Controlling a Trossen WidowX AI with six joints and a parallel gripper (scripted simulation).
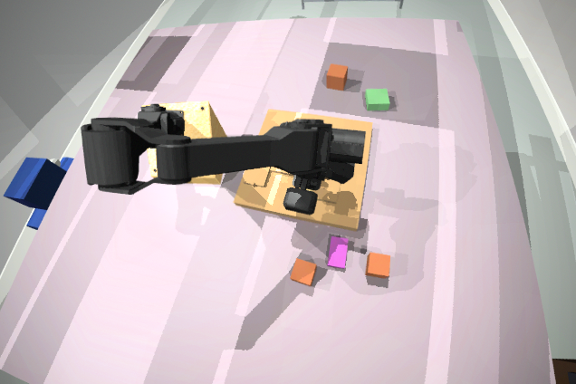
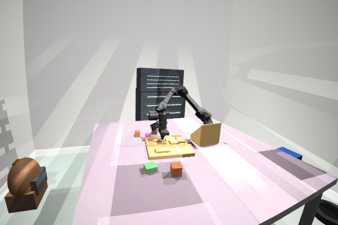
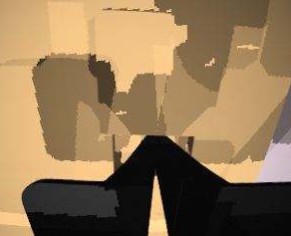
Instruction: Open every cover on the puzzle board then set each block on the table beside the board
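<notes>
My gripper tip is 3 cm past the wooden puzzle board and 7 cm to the right of it. Round my gripper tip: orange block 4 cm ahead, 37 cm to the left; green block 16 cm ahead, 29 cm to the left, 1 cm below.
</notes>
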